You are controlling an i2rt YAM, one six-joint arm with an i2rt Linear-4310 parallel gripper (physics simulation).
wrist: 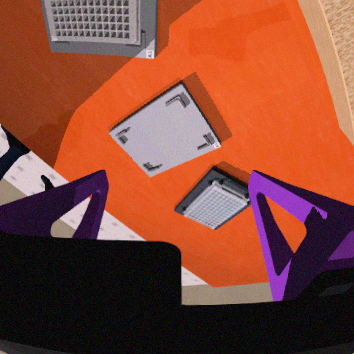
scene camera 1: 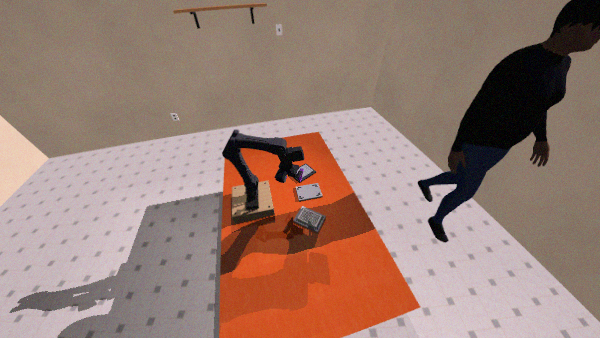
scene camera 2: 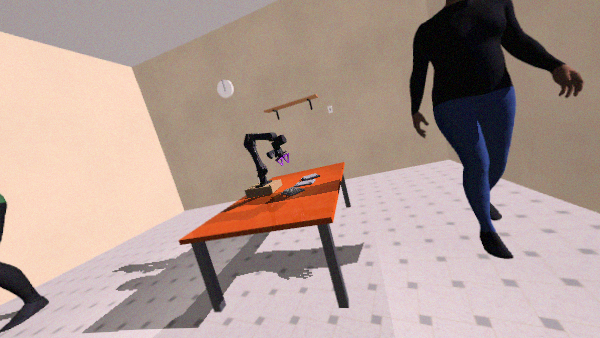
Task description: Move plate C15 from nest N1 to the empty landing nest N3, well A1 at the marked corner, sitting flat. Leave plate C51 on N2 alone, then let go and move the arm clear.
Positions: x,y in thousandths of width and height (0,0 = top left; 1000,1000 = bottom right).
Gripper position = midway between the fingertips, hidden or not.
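Note:
My gripper (wrist: 504,501), open, holds nothing. A plate nest (wrist: 603,490) is visible as well.

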